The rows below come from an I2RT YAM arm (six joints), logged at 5 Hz.
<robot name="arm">
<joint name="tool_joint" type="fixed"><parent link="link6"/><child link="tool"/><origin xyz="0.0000 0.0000 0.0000" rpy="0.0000 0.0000 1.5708"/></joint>
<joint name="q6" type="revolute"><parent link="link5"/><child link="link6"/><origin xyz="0.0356 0.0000 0.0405" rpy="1.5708 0.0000 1.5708"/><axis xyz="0 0 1"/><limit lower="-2.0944" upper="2.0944"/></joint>
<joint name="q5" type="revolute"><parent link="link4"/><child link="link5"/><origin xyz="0.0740 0.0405 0.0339" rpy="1.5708 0.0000 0.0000"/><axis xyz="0 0 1"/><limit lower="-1.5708" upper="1.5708"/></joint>
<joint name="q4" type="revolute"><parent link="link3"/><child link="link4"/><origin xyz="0.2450 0.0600 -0.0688" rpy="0.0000 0.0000 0.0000"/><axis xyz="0 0 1"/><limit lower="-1.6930" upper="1.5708"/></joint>
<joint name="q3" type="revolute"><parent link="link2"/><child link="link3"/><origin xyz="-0.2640 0.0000 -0.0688" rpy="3.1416 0.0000 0.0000"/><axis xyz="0 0 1"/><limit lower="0.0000" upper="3.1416"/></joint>
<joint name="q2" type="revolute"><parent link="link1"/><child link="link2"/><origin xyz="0.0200 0.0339 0.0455" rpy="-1.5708 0.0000 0.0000"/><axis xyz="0 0 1"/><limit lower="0.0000" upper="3.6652"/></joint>
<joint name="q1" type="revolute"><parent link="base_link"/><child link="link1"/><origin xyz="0.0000 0.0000 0.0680" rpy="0.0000 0.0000 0.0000"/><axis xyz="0 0 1"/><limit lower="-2.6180" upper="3.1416"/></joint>
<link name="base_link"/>
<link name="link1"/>
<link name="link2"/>
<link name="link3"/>
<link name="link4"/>
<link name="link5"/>
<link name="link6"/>
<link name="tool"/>
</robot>
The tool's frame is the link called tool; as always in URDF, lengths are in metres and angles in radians.
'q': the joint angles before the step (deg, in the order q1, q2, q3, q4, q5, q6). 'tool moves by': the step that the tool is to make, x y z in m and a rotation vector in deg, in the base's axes. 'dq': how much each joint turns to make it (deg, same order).
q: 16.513, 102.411, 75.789, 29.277, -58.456, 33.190
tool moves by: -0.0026, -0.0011, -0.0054, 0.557, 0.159, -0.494
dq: -0.021, -0.281, -1.950, 2.567, 0.504, 1.049
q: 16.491, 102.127, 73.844, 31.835, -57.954, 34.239
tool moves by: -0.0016, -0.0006, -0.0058, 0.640, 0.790, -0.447
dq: 0.007, 0.003, -1.633, 2.334, 0.510, 1.507
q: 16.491, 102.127, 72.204, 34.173, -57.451, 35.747
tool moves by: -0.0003, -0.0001, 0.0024, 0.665, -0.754, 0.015
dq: 0.000, -0.012, -0.051, 1.613, 0.022, 0.787
